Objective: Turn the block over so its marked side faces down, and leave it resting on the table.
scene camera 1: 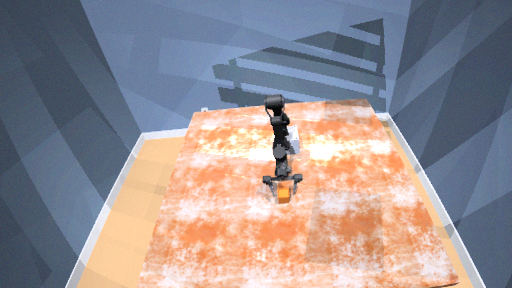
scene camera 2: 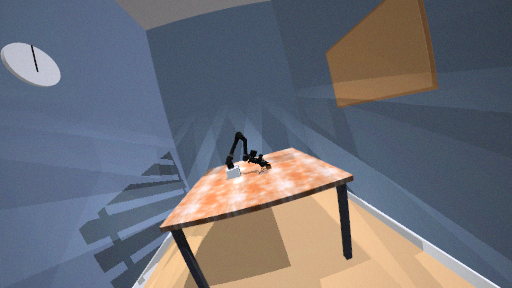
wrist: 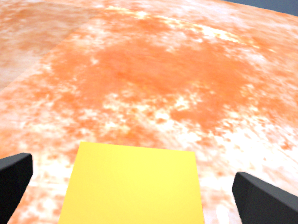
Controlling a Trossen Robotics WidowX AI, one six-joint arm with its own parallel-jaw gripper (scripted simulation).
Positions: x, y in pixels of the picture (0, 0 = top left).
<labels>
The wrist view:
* my gripper: 135, 173
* orange block: 105, 176
</labels>
